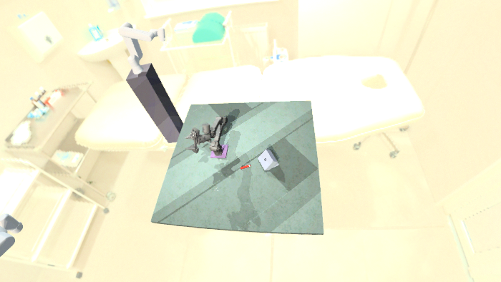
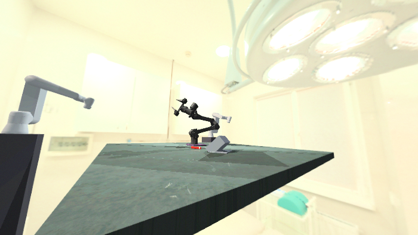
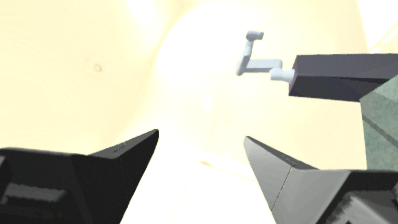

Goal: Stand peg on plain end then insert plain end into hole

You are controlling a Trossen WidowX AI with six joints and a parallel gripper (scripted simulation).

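My gripper tip is 38 cm short of the red peg and 39 cm above it. Also, from my gripper tip: sloped panel 56 cm ahead, 1 cm to the left, 36 cm below.
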